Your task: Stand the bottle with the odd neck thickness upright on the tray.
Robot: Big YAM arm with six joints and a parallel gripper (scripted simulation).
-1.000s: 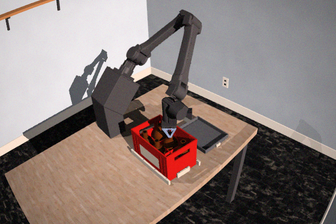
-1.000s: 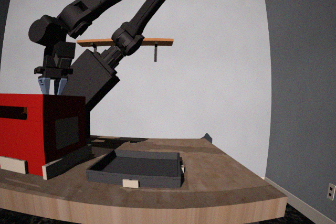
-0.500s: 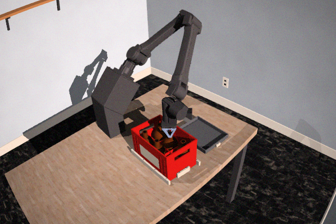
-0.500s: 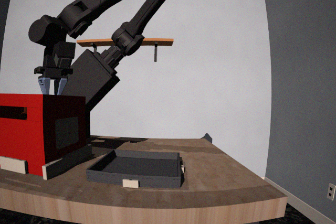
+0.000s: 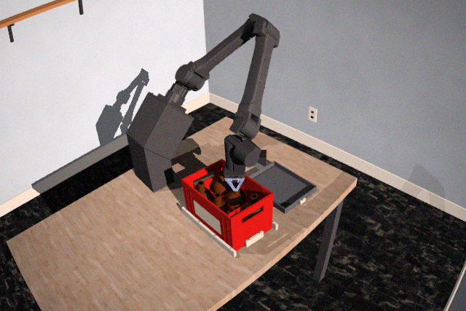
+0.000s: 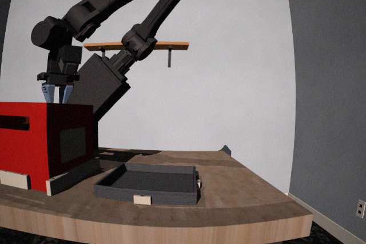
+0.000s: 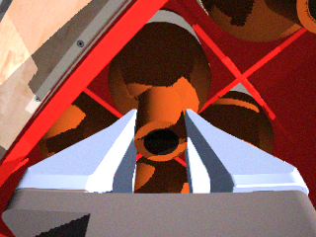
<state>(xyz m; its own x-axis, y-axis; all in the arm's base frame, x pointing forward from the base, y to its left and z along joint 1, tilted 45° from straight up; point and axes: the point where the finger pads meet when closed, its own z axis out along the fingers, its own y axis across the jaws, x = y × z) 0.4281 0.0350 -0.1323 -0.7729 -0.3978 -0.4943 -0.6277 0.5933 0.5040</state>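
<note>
Right now the red crate is 10 mm behind my hand, 40 mm to the right of it and 70 mm below it. Round my hand: dark grey tray: 10 mm ahead, 230 mm to the left, 140 mm below.
</note>
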